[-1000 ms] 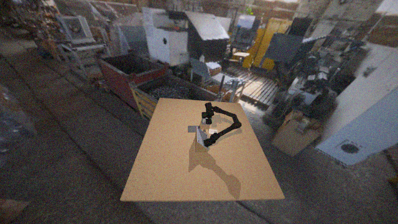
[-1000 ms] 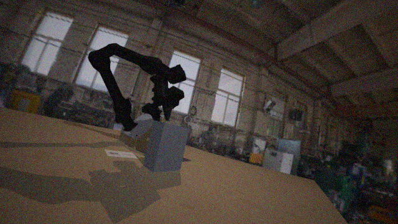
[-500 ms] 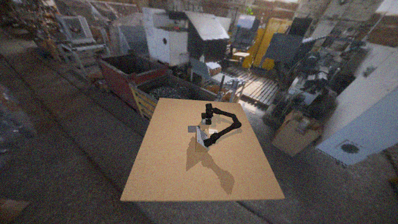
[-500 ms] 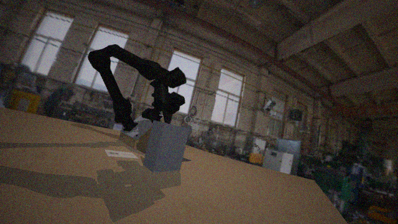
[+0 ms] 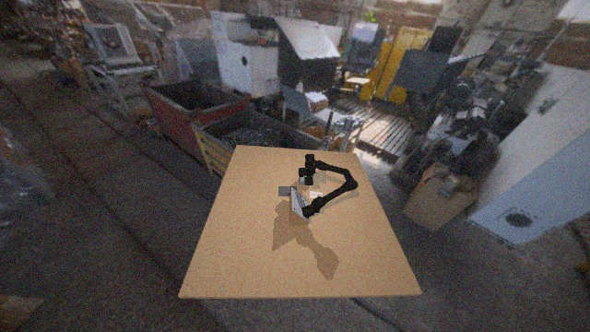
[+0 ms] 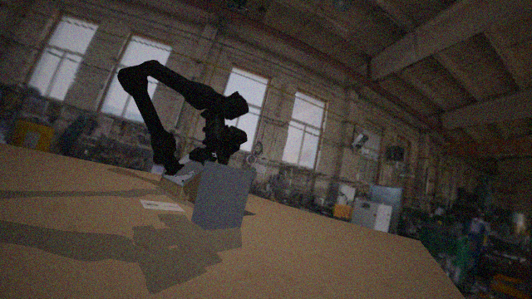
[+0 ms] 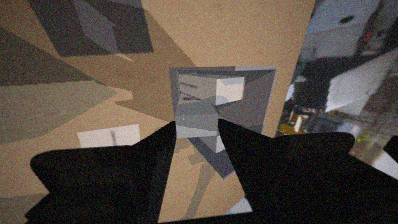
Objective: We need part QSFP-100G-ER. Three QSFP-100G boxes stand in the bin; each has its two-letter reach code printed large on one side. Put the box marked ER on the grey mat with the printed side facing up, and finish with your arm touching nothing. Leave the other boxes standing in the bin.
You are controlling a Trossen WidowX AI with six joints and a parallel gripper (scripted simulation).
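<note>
Right now my gripper tip is 11 cm past the paper, 11 cm above it and 7 cm to the left of it. The rest, counted from my gripper tip: grey mat (15 cm to the left, 11 cm below, 5 cm behind).
</note>
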